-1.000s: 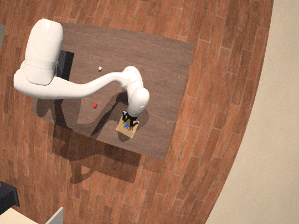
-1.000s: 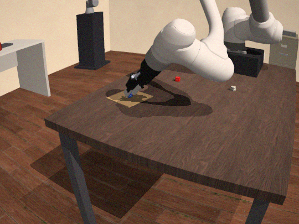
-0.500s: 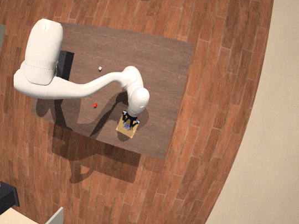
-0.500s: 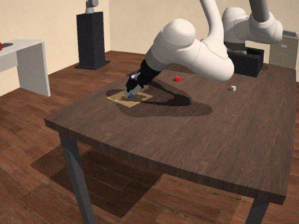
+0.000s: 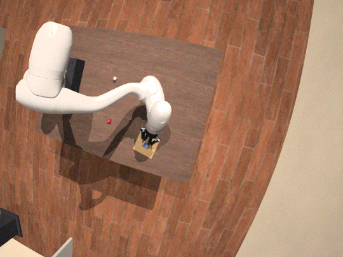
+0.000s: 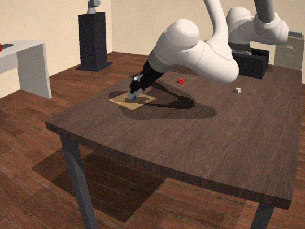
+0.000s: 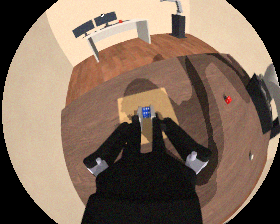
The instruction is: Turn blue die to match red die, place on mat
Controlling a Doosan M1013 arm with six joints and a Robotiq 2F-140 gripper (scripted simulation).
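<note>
Right now my hand is 10 mm past the blue die, 20 mm to the left of it and 30 mm above it. From my hand the other things lie so: white die 260 mm behind, 390 mm to the left, 30 mm below; then tan mat 10 mm behind, 20 mm to the right, 40 mm below; then red die 280 mm behind, 110 mm to the left, 30 mm below.
</note>
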